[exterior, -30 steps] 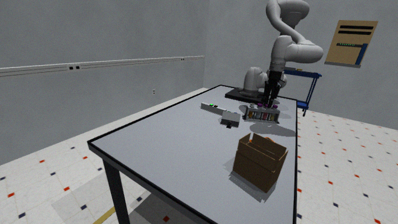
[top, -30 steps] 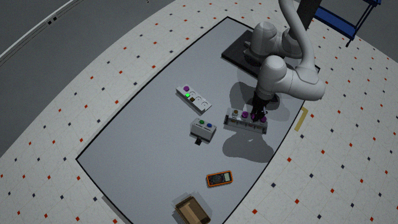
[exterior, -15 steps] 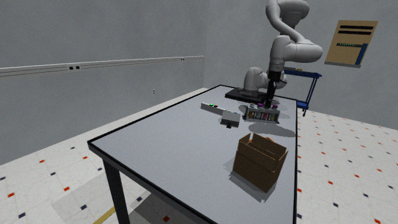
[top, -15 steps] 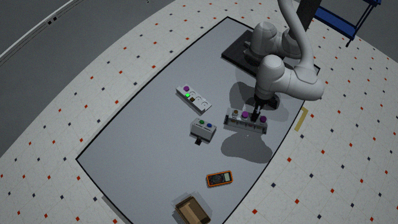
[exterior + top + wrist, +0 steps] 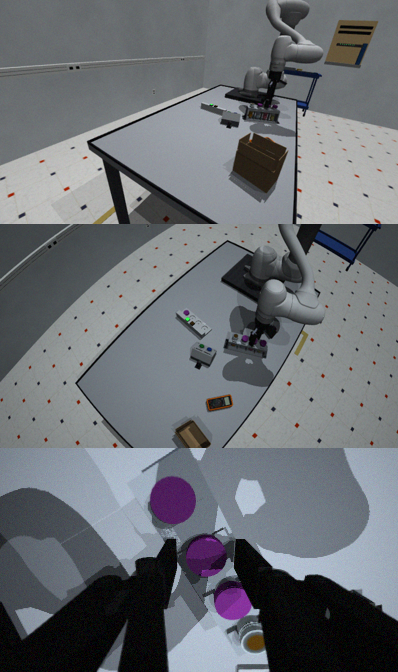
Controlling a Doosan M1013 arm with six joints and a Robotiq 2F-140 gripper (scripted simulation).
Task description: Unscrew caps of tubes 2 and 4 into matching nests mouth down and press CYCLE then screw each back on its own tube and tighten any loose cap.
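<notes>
The purple cap is 2 cm ahead of my hand, 5 cm to the right of it and 3 cm below it. Round my hand: green key: 18 cm ahead, 21 cm to the right, 7 cm below; blue key: 17 cm ahead, 17 cm to the right, 7 cm below; key housing: 19 cm ahead, 19 cm to the right, 9 cm below.
</notes>
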